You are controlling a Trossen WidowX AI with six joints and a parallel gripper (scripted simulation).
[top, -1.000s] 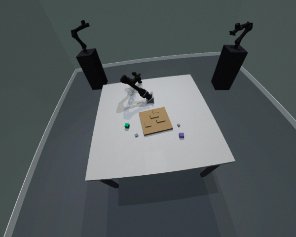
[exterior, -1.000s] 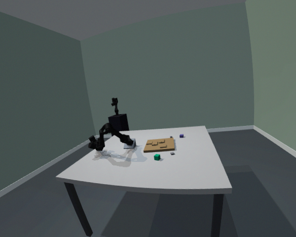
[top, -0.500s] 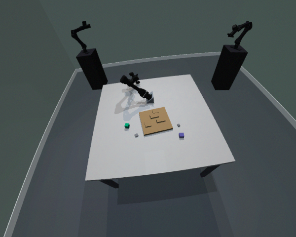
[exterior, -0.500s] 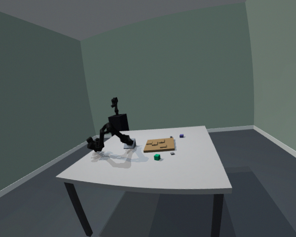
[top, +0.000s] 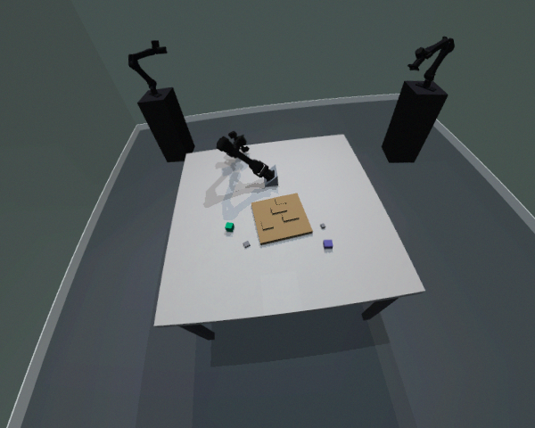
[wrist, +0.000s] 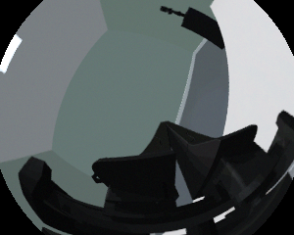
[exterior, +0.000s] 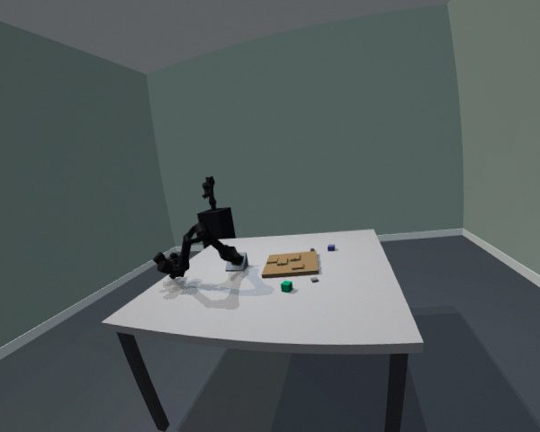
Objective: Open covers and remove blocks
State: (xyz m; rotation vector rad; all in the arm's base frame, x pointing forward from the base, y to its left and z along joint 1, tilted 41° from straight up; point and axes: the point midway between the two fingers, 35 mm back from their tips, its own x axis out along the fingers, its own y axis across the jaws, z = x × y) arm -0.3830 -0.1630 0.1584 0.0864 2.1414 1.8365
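The green block lies 790 mm ahead of my gripper tip, 90 mm below it and 10 mm to the right of it. From my gripper tip the other things lie so: tan puzzle board (690 mm ahead, 250 mm to the left, 90 mm below); purple block (910 mm ahead, 530 mm to the left, 90 mm below).
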